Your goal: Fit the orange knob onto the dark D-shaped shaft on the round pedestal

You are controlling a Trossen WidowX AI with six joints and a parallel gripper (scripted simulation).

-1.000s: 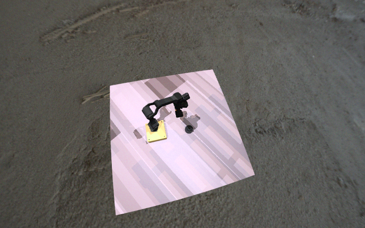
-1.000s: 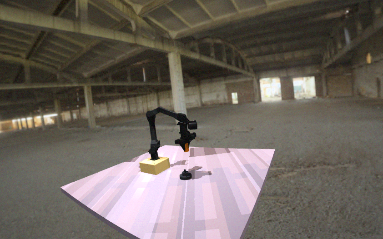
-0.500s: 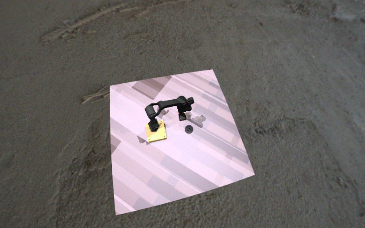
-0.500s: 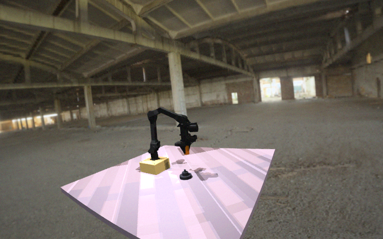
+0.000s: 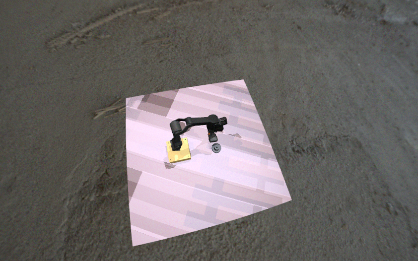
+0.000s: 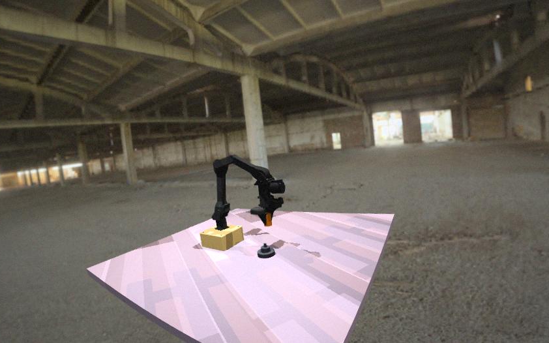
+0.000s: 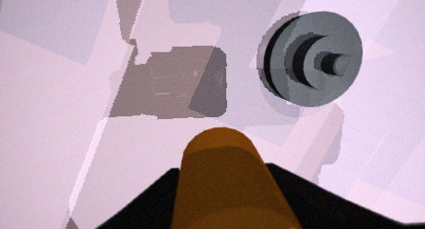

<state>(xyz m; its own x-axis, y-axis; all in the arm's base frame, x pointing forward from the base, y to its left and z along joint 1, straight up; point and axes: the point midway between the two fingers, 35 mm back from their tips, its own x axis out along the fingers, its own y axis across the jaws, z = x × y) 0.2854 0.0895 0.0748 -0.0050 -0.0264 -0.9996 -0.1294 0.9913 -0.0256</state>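
Right now my gripper tip is 9 cm to the left of the round pedestal, 9 cm above it and 6 cm short of it. Round my gripper tip: orange knob (2 cm above).
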